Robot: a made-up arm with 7 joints. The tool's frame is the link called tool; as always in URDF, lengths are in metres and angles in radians. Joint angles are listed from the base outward. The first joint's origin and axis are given. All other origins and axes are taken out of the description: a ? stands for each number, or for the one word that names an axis. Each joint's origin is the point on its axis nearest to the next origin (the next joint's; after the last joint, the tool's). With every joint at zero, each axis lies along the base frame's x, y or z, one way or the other. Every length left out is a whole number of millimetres.
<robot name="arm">
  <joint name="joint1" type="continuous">
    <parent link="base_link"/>
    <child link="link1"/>
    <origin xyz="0 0.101 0"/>
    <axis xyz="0 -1 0"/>
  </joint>
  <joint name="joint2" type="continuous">
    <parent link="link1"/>
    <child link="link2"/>
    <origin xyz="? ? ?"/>
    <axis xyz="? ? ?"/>
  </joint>
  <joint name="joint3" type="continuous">
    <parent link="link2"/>
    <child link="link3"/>
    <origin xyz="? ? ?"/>
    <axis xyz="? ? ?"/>
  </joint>
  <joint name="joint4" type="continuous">
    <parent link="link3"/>
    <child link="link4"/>
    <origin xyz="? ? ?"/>
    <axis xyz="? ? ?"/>
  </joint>
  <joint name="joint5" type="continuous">
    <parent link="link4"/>
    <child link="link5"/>
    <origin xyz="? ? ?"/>
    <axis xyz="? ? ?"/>
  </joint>
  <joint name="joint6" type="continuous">
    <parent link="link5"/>
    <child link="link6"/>
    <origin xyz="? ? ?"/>
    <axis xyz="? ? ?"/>
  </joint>
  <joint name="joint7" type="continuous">
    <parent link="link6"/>
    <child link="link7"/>
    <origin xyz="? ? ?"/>
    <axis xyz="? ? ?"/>
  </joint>
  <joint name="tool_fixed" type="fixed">
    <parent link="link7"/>
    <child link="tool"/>
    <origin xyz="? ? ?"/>
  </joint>
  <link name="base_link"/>
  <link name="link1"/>
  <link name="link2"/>
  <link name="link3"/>
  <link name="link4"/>
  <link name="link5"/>
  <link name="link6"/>
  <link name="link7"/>
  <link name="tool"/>
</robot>
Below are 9 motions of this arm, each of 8 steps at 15 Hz.
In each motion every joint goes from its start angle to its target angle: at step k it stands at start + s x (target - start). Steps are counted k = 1, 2, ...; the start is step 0. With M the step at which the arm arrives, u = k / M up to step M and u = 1 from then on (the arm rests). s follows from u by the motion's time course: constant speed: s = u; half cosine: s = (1 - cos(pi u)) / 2; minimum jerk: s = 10 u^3 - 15 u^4 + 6 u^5.
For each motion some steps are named. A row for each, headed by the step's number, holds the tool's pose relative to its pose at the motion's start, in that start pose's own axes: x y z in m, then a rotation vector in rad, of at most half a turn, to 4 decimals.
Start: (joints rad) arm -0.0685 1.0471 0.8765 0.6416 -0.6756 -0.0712 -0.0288
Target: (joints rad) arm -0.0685 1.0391 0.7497 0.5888 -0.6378 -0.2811 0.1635
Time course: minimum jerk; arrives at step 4
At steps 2, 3, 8:
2: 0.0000 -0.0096 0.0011 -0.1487 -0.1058 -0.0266
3: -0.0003 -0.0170 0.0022 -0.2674 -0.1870 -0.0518
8: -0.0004 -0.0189 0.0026 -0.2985 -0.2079 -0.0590

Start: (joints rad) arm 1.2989 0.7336 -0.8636 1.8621 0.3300 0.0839 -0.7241
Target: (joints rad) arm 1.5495 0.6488 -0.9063 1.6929 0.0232 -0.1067 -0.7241
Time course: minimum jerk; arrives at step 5
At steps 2, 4, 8:
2: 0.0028 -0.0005 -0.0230 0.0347 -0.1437 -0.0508
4: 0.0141 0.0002 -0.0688 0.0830 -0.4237 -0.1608
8: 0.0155 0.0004 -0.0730 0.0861 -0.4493 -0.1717

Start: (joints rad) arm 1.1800 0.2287 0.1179 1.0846 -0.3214 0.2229 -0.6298
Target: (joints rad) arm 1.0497 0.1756 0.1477 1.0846 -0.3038 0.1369 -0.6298
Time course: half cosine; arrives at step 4
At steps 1, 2, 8:
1: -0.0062 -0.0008 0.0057 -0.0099 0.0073 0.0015
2: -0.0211 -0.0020 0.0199 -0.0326 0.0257 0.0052
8: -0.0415 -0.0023 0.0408 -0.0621 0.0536 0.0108

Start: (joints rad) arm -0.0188 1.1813 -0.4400 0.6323 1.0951 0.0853 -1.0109
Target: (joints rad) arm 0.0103 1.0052 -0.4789 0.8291 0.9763 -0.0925 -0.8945
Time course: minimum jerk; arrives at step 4
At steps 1, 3, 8:
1: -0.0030 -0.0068 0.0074 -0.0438 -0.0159 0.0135
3: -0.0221 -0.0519 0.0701 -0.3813 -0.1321 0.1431
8: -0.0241 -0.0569 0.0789 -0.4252 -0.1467 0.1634

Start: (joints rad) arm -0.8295 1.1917 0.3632 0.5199 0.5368 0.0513 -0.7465
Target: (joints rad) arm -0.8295 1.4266 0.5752 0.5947 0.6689 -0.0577 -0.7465
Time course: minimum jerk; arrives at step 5
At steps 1, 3, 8:
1: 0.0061 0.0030 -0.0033 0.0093 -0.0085 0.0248
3: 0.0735 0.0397 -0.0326 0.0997 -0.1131 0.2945
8: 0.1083 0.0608 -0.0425 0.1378 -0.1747 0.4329

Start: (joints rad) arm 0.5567 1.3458 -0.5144 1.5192 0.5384 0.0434 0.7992
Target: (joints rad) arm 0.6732 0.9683 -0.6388 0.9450 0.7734 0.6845 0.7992
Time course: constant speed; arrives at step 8
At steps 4, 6, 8:
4: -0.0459 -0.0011 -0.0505 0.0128 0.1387 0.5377
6: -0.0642 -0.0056 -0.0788 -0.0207 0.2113 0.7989
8: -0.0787 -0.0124 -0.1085 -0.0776 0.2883 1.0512

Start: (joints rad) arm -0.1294 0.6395 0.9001 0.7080 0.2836 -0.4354 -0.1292
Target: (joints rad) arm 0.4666 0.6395 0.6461 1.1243 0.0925 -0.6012 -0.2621
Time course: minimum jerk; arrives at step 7
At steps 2, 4, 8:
2: 0.0168 -0.0305 -0.0123 -0.0233 -0.1096 0.0574
4: 0.0963 -0.1168 -0.0443 -0.0529 -0.5000 0.2638
8: 0.1730 -0.1605 -0.0565 -0.0262 -0.8098 0.4289

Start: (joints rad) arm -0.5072 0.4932 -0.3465 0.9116 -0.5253 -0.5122 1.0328
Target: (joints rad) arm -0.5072 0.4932 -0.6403 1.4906 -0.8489 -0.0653 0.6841
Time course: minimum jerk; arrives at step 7
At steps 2, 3, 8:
2: 0.0139 0.0070 -0.0020 0.0300 0.0457 -0.0584
3: 0.0368 0.0150 -0.0049 0.0918 0.1085 -0.1530
8: 0.1065 0.0189 -0.0090 0.3667 0.2122 -0.4297

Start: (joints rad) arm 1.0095 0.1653 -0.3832 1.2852 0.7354 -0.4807 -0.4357
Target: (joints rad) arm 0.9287 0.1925 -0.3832 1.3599 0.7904 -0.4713 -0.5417
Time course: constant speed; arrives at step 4
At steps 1, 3, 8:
1: 0.0009 0.0035 0.0058 0.0320 0.0114 0.0087
3: 0.0031 0.0103 0.0173 0.0958 0.0352 0.0254
8: 0.0044 0.0135 0.0231 0.1276 0.0477 0.0333

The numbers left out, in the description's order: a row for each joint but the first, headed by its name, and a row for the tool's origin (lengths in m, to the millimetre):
joint2: xyz 0 0 0, axis 1 0 0
joint3: xyz 0 0 -0.315, axis 0 0 1
joint4: xyz 0 0 0, axis 0 -1 0
joint5: xyz 0 0 -0.173, axis 0 0 1
joint6: xyz 0 0 0, axis 0 1 0
joint7: xyz 0 0 0, axis -1 0 0
tool: xyz 0 0 0

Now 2 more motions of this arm.
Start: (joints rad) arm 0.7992 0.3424 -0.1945 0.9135 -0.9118 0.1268 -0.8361
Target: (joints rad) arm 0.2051 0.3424 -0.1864 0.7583 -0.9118 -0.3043 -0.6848
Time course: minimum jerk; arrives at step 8
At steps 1, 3, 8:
1: -0.0016 -0.0009 0.0040 -0.0134 -0.0032 0.0008
3: -0.0275 -0.0090 0.0702 -0.2303 -0.0487 0.0184
8: -0.0963 0.0326 0.2548 -0.8396 -0.1042 0.1143

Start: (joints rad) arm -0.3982 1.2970 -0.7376 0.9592 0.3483 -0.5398 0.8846
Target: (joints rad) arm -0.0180 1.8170 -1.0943 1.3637 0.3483 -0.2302 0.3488
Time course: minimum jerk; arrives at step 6
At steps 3, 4, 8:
3: 0.0366 0.0207 0.0850 0.2729 0.1944 -0.0752
4: 0.0576 0.0127 0.1311 0.4395 0.3085 -0.0990
8: 0.0721 -0.0014 0.1613 0.5630 0.3913 -0.1068

